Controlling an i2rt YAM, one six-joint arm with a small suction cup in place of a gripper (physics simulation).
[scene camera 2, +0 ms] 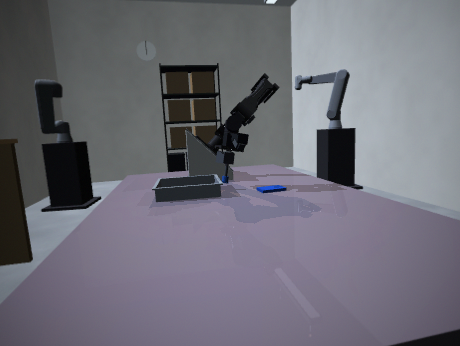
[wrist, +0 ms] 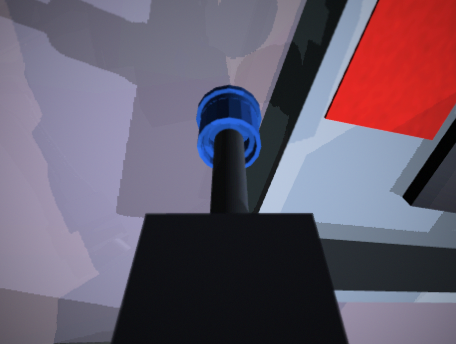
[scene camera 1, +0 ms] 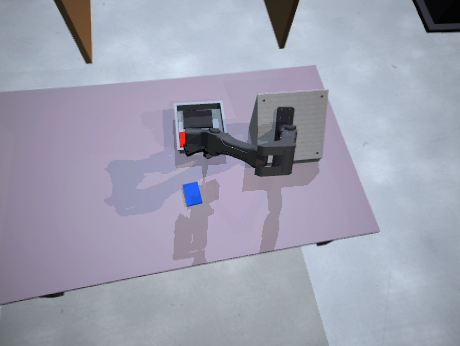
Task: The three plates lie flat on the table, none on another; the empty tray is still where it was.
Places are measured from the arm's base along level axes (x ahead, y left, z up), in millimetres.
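Where they show: end effector, tool point: (scene camera 2: 224,182) (wrist: 228,115); arm's base, origin of the base link: (scene camera 2: 210,150) (scene camera 1: 283,130).
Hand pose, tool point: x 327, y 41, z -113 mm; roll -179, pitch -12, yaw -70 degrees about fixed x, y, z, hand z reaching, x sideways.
Observation:
Things, the pixels of their top centre, and the offset from my tool point. Level surfaces: height alone.
- blue plate, middle of its top: (scene camera 2: 271,187) (scene camera 1: 192,193) dx +66, dy +173, dz -18 mm
- red plate, middle of its top: (wrist: 434,34) (scene camera 1: 191,138) dx +62, dy -93, dz -15 mm
- dark grey plate, middle of its top: (scene camera 1: 197,118) dx +30, dy -200, dz -15 mm
- grey tray, middle of its top: (scene camera 2: 187,180) (scene camera 1: 200,124) dx +17, dy -144, dz +21 mm
- pink table, its level: dz -29 mm
A blue plate (scene camera 1: 192,194) (scene camera 2: 271,189) lies flat on the table. A red plate (scene camera 1: 182,139) (wrist: 400,65) and a dark grey plate (scene camera 1: 198,118) (wrist: 440,187) lie in the grey tray (scene camera 1: 176,120) (scene camera 2: 187,193) (wrist: 400,265), apart from each other where they show. The arm covers part of the red plate in scene camera 1, and the tray wall hides both in scene camera 2. My gripper, a blue suction cup (scene camera 1: 208,155) (scene camera 2: 224,179) (wrist: 229,107), is open with no plate on it. It is beside the tray's edge, on the blue plate's side, above the table.
The arm's base stands on a grey slanted board (scene camera 1: 312,125) (scene camera 2: 200,157) at the right of the tray in scene camera 1. The arm reaches over the tray's edge. The pink table (scene camera 1: 90,250) (scene camera 2: 165,280) has its right edge beyond the board.

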